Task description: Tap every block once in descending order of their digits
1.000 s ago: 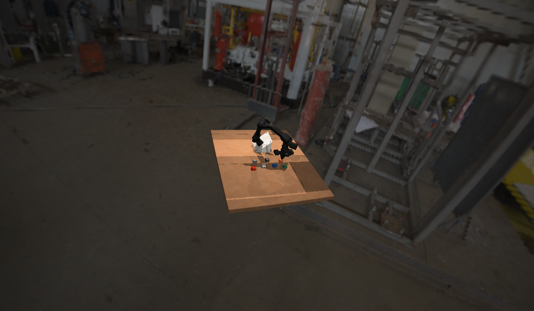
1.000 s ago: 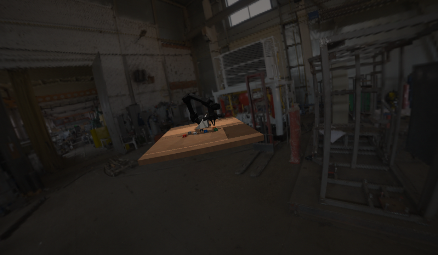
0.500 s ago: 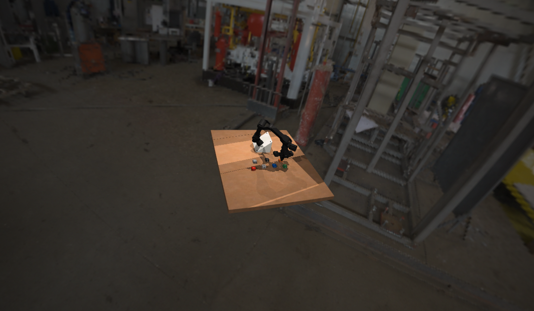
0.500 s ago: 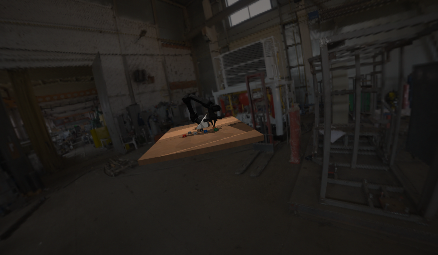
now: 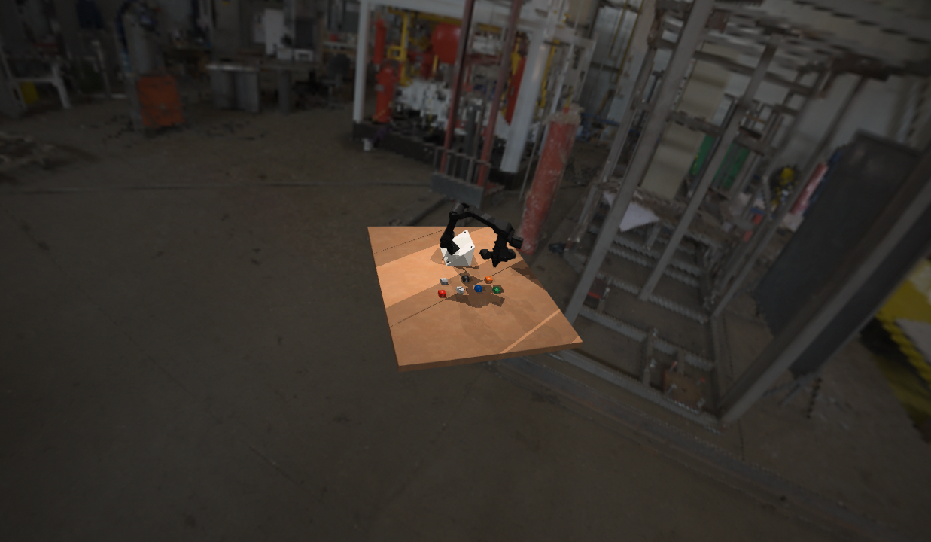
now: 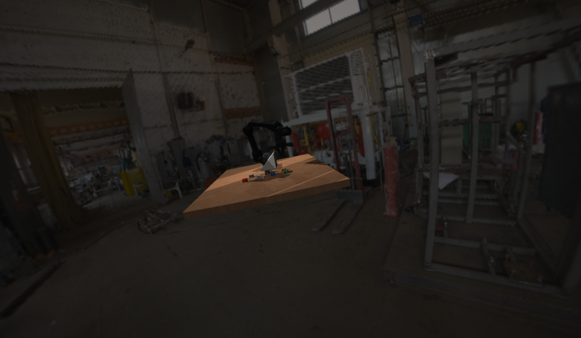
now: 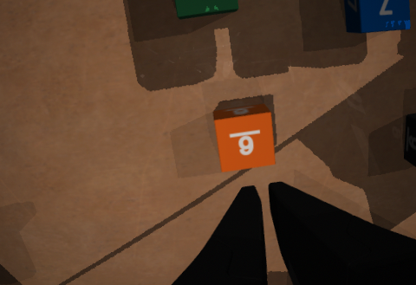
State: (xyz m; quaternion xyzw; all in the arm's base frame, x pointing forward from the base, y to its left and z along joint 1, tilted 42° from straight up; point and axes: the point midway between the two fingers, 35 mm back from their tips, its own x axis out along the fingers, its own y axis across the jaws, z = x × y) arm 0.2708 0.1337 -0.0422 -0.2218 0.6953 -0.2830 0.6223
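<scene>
Right now the green block is 8 cm ahead of my gripper tip and 9 cm below it. Also, from my gripper tip: black block: 4 cm behind, 13 cm to the right, 9 cm below; then blue block: 5 cm ahead, 9 cm to the right, 9 cm below; then orange block: 1 cm behind, 9 cm below.
</scene>
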